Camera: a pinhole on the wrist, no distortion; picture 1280 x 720 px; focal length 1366.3 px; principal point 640.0 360.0 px. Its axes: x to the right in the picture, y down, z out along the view. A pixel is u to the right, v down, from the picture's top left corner.
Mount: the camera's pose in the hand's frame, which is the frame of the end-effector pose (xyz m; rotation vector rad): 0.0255 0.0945 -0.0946 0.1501 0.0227 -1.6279
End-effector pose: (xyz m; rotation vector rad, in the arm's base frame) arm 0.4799 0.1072 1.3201 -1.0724 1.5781 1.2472
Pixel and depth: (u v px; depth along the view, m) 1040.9 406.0 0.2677
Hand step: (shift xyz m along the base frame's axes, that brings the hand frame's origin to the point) 0.0260 0.1571 -0.0362
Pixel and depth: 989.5 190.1 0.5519
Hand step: 0.1662 0.4215 -0.0025
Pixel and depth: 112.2 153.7 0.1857
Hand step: -0.1272 0.1160 0.0379
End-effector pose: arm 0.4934 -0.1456 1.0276 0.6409 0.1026 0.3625
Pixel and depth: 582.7 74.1 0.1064
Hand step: -0.0296 0.0586 0.0611
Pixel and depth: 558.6 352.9 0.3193
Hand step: 0.0203 -0.0683 0.2265
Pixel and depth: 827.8 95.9 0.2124
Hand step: -0.0236 -0.0407 0.1142
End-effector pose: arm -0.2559 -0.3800 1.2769 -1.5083 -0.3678 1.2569
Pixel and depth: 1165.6 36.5 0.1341
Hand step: -0.0448 -0.0111 -0.0119
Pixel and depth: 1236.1 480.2 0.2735
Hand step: -0.1101 0.1218 0.0604
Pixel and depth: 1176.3 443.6 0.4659
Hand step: -0.2389 0.2371 0.1662
